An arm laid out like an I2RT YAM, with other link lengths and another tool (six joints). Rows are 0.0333 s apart.
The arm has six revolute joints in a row. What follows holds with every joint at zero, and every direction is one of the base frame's.
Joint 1 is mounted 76.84 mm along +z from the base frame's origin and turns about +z.
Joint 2 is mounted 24.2 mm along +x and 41.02 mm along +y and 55.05 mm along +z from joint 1 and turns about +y.
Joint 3 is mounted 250.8 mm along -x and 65.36 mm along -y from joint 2 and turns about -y.
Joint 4 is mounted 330.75 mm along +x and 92.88 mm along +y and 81 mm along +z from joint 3 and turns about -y.
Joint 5 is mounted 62.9 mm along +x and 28.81 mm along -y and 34.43 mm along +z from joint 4 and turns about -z.
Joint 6 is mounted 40.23 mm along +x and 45.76 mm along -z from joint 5 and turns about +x.
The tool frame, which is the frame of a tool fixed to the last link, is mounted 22 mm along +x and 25 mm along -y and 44 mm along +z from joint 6; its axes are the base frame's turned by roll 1.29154, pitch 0.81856 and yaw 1.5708 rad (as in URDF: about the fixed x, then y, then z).
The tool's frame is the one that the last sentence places.
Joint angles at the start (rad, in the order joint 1, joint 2, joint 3, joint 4, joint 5, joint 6):
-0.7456, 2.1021, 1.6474, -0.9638, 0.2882, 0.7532
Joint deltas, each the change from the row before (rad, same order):
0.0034, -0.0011, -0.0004, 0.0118, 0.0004, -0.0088
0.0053, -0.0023, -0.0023, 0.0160, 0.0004, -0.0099
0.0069, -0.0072, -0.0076, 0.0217, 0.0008, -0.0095
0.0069, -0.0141, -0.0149, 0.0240, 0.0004, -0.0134
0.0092, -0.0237, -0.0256, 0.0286, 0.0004, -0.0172
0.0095, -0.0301, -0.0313, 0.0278, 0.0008, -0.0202
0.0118, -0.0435, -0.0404, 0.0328, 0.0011, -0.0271
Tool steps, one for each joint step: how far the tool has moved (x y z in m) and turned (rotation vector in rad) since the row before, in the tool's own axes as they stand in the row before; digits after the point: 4 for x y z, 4 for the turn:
0.0015, 0.0020, -0.0004, -0.0129, 0.0016, -0.0083
0.0024, 0.0023, -0.0006, -0.0168, 0.0021, -0.0102
0.0030, 0.0023, -0.0016, -0.0223, 0.0013, -0.0099
0.0029, 0.0016, -0.0028, -0.0241, 0.0023, -0.0131
0.0038, 0.0009, -0.0046, -0.0282, 0.0036, -0.0178
0.0037, 0.0003, -0.0062, -0.0281, 0.0039, -0.0211
0.0040, 0.0009, -0.0099, -0.0375, 0.0041, -0.0275

